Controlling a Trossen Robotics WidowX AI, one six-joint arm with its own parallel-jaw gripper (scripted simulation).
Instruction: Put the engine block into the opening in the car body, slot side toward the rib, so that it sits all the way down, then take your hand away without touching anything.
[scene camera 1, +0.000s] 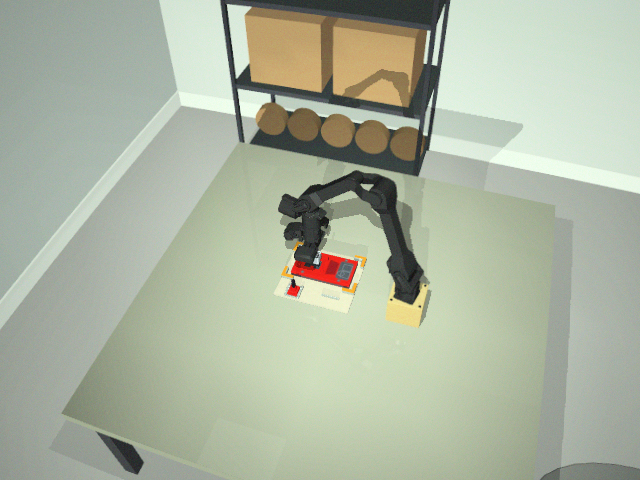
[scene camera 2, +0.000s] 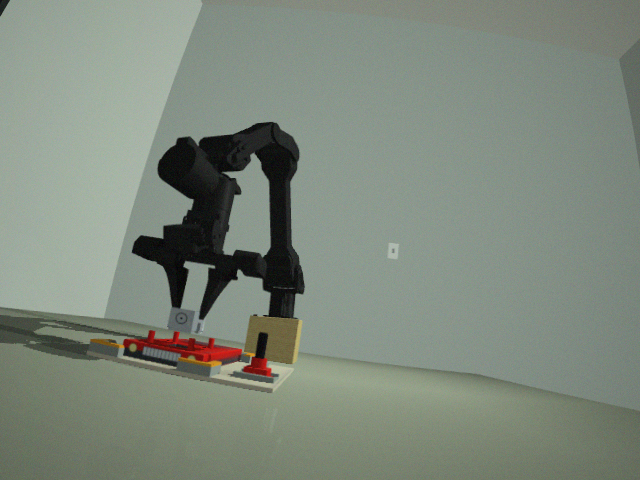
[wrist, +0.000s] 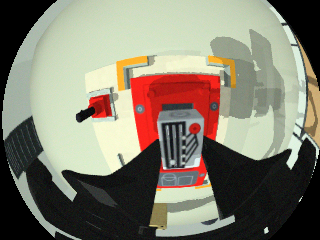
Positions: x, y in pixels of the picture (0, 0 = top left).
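My gripper: visible in scene camera 1 (312, 255), scene camera 2, the wrist view. Same spot on the gripper: (scene camera 2: 172, 263) and (wrist: 271, 162).
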